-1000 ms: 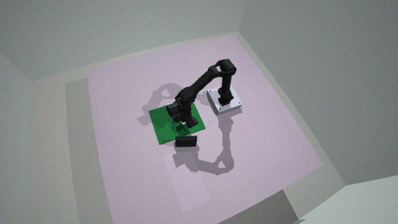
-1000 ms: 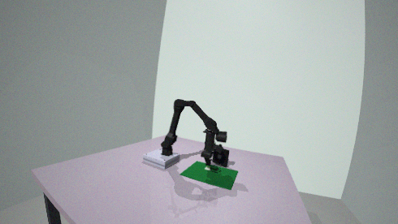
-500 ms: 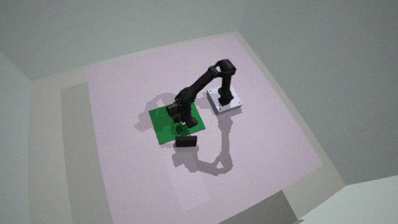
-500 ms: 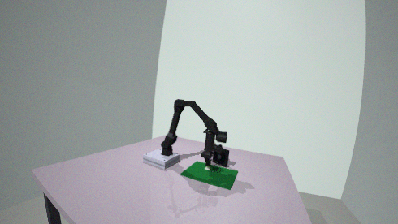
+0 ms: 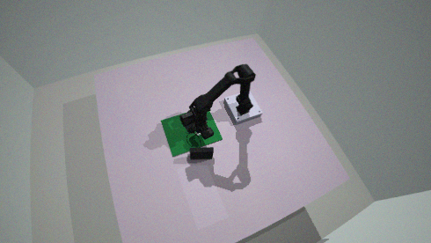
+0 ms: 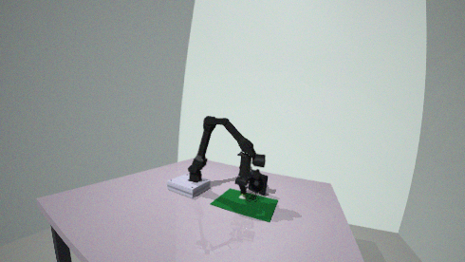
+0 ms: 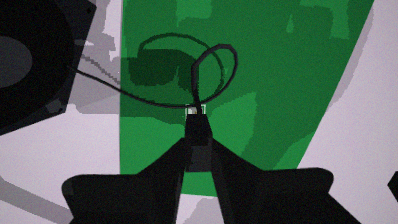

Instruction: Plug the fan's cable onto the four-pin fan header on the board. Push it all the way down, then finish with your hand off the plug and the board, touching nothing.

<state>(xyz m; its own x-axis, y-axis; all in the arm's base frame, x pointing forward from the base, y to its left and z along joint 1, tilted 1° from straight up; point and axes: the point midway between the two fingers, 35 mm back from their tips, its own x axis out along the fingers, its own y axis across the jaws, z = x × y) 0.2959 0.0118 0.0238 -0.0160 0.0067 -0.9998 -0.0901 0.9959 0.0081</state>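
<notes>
Now: the black fan plug 10 mm ahead of my gripper tip and 10 mm above it. Also, from my gripper tip: white four-pin fan header: 10 mm ahead, 40 mm below; green board: 40 mm ahead, 40 mm to the right, 60 mm below; black fan: 50 mm ahead, 130 mm to the left, 20 mm above.
</notes>
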